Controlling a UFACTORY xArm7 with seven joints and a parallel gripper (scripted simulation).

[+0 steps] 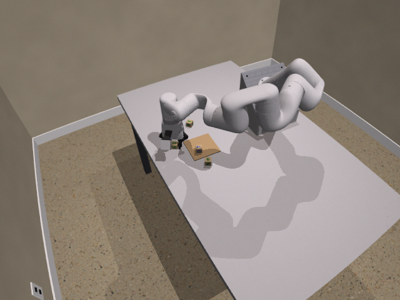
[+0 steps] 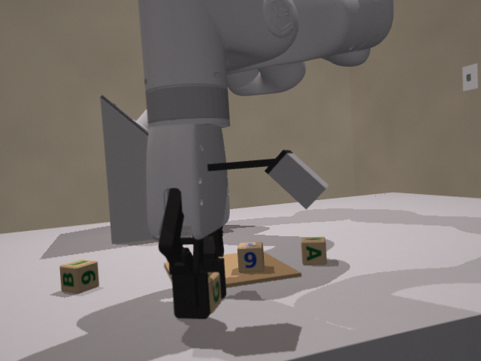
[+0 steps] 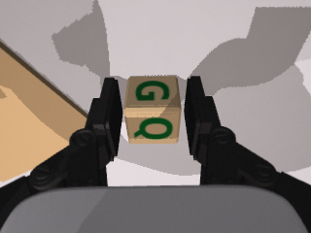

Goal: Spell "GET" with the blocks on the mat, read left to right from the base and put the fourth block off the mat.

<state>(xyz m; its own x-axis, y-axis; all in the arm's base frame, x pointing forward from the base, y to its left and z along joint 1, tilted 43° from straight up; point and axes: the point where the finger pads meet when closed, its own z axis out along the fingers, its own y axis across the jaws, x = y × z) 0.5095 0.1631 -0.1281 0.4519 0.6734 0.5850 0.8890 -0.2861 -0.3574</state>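
Right now the wooden block is right at my hand. From my hand the other things lie so: tan mat 120 mm behind, 50 mm to the left, 20 mm below.
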